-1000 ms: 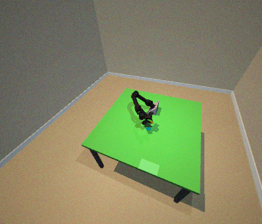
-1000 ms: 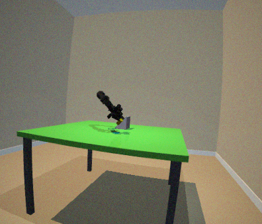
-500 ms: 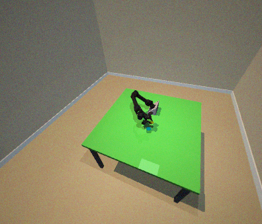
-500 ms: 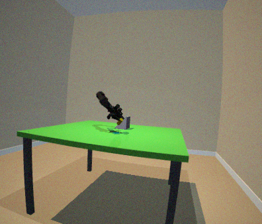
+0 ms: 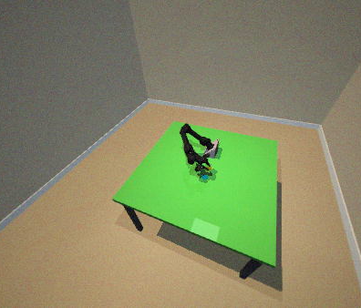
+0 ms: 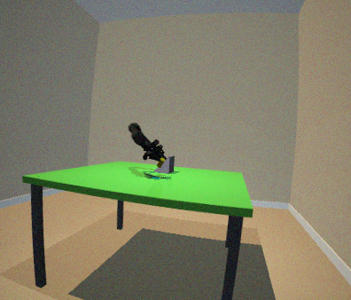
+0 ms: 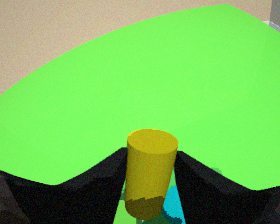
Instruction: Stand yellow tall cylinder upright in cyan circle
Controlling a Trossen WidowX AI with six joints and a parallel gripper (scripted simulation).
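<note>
The cyan circle is 1 cm ahead of my gripper tip, 3 cm to the right of it and 13 cm below it. From my gripper tip the other things lie so: yellow tall cylinder 1 cm behind, 1 cm to the right, 2 cm below.
</note>
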